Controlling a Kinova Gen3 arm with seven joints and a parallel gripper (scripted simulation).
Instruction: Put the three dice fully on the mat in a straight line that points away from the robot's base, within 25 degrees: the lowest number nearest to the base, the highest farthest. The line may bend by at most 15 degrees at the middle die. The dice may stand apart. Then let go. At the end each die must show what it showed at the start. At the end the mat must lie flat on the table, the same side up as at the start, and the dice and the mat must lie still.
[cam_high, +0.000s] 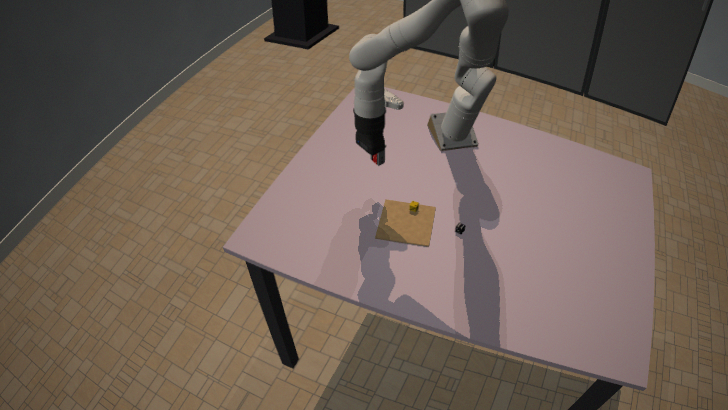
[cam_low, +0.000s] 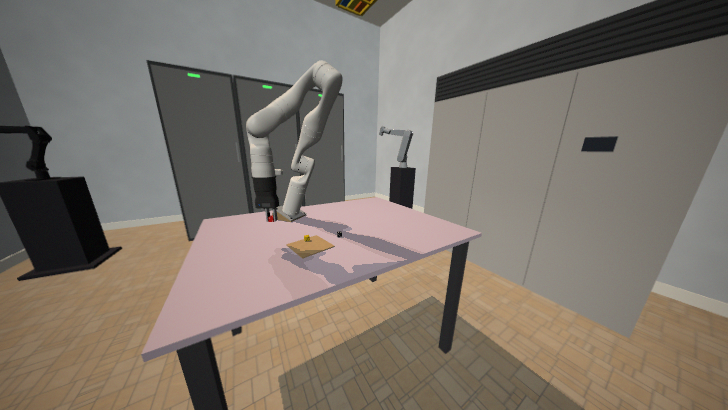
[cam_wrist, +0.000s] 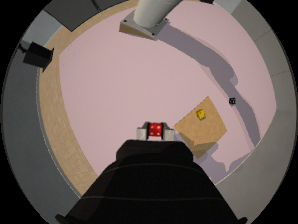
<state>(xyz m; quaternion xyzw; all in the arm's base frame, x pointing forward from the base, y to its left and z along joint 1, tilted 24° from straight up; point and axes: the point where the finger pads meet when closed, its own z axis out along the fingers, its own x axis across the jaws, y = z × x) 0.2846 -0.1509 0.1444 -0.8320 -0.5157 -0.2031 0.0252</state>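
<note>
Now: hand 130 mm to the right of the square mat, 120 mm above it and 80 mm short of it. From my hand the other things lie so: yellow die (130 mm to the left, 100 mm below, 30 mm ahead); black die (270 mm to the left, 110 mm below, 40 mm ahead); red die (10 mm below).
</note>
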